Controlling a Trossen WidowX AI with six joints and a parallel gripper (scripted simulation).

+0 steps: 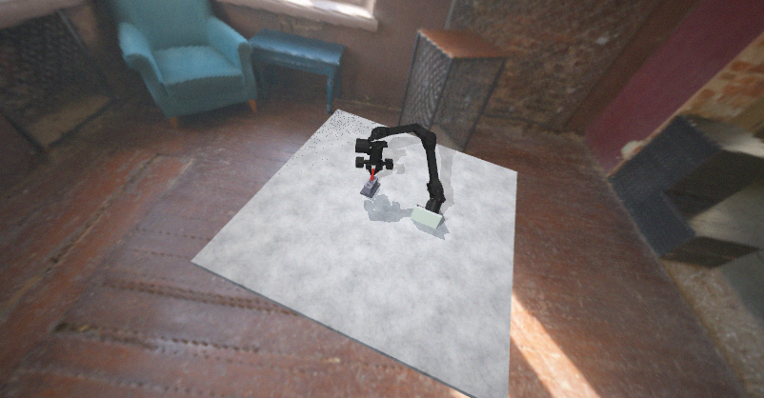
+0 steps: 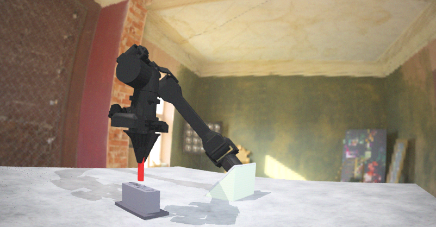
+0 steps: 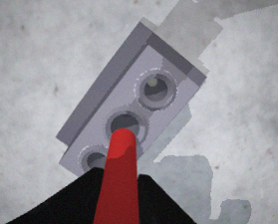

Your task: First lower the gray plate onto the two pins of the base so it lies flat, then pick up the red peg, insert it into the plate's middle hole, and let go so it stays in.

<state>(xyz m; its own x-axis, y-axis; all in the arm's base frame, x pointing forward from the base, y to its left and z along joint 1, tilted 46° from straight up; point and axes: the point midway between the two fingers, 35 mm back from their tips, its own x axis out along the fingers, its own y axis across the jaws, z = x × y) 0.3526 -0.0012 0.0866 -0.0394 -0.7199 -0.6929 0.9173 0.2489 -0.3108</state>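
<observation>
Right now my gripper tip is 7 cm above the gray plate. Round my gripper tip: dark base: 11 cm below; then red peg: right at my gripper tip.
</observation>
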